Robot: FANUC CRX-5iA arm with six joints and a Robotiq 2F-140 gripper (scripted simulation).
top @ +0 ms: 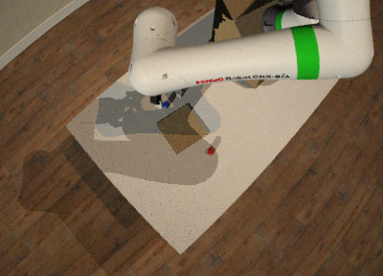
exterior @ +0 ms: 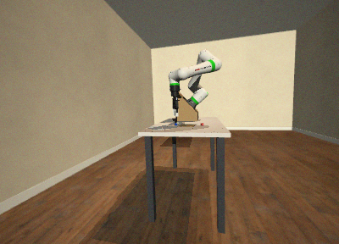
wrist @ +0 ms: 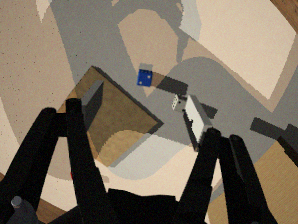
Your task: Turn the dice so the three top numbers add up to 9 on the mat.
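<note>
The blue die lies 10 cm below my hand. Also, from my hand: white die: 10 cm below, 7 cm behind, 1 cm to the left; then mat: 11 cm to the left, 11 cm below, 4 cm ahead; then red die: 24 cm to the left, 10 cm below, 5 cm ahead.
</note>
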